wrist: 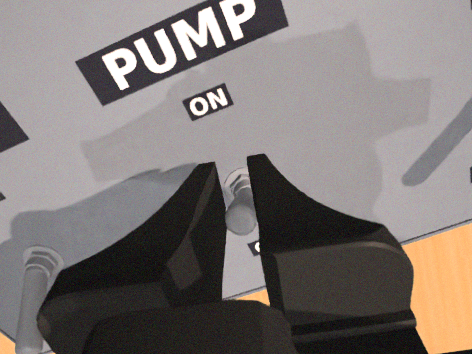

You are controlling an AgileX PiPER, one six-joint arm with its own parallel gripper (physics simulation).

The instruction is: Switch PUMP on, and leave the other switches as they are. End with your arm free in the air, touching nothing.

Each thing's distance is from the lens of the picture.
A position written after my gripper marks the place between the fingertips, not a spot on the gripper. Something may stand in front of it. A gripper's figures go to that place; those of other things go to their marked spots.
my gripper point(235, 182): 13 cm
grey panel point(112, 112): 16 cm
